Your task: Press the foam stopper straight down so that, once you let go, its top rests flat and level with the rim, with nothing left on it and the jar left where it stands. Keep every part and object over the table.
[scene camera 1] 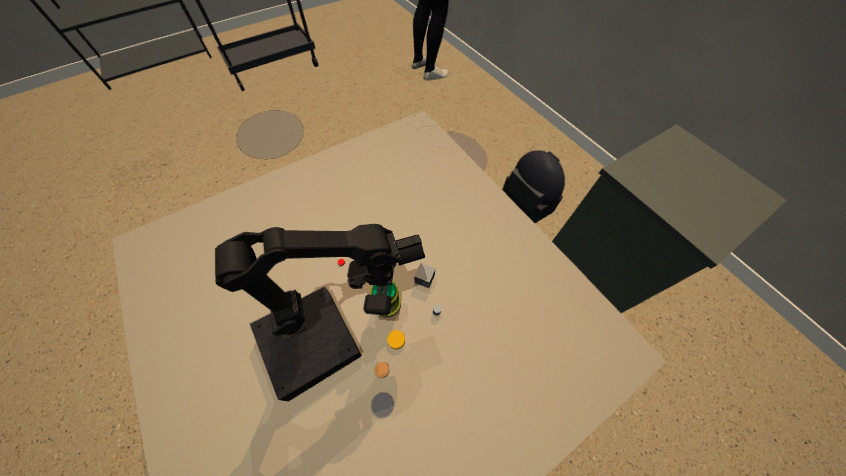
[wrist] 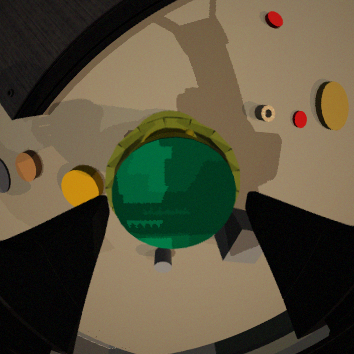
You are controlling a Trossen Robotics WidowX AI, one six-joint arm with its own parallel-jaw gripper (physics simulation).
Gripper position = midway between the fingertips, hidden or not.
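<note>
My gripper (scene camera 1: 384,289) is there for me to see, and the wrist view (wrist: 178,202) shows the gripper too. I also see a yellow disc (wrist: 81,183). A grey block (wrist: 236,241) is in my sight as well, and so is a yellow-green jar (wrist: 167,120).
</note>
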